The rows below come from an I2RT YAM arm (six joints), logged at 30 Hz.
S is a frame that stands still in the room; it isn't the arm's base.
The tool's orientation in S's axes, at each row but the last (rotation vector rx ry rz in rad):
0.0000 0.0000 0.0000
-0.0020 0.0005 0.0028
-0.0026 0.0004 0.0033
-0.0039 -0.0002 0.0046
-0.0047 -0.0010 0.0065
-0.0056 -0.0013 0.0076
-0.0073 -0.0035 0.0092
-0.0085 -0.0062 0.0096
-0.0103 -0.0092 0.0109
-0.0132 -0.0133 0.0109
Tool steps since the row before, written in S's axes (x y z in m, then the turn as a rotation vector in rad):
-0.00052 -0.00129 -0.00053 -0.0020 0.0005 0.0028
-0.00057 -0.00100 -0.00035 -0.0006 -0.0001 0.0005
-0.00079 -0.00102 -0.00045 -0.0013 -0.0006 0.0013
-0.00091 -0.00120 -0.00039 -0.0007 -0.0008 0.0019
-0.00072 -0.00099 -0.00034 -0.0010 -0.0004 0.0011
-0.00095 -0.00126 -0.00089 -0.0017 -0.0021 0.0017
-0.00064 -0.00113 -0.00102 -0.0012 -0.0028 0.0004
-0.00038 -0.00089 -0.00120 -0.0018 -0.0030 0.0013
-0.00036 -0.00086 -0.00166 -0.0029 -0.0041 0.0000
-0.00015 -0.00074 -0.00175 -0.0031 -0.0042 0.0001
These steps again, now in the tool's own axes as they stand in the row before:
-0.00052 -0.00129 -0.00053 -0.0020 0.0005 0.0028
-0.00057 -0.00100 -0.00035 -0.0006 -0.0001 0.0005
-0.00079 -0.00102 -0.00045 -0.0013 -0.0006 0.0013
-0.00092 -0.00119 -0.00039 -0.0007 -0.0008 0.0019
-0.00073 -0.00098 -0.00034 -0.0010 -0.0004 0.0011
-0.00096 -0.00125 -0.00090 -0.0017 -0.0021 0.0017
-0.00065 -0.00112 -0.00103 -0.0012 -0.0028 0.0004
-0.00040 -0.00088 -0.00121 -0.0018 -0.0030 0.0013
-0.00038 -0.00084 -0.00167 -0.0029 -0.0041 0.0000
-0.00018 -0.00072 -0.00176 -0.0031 -0.0042 0.0001

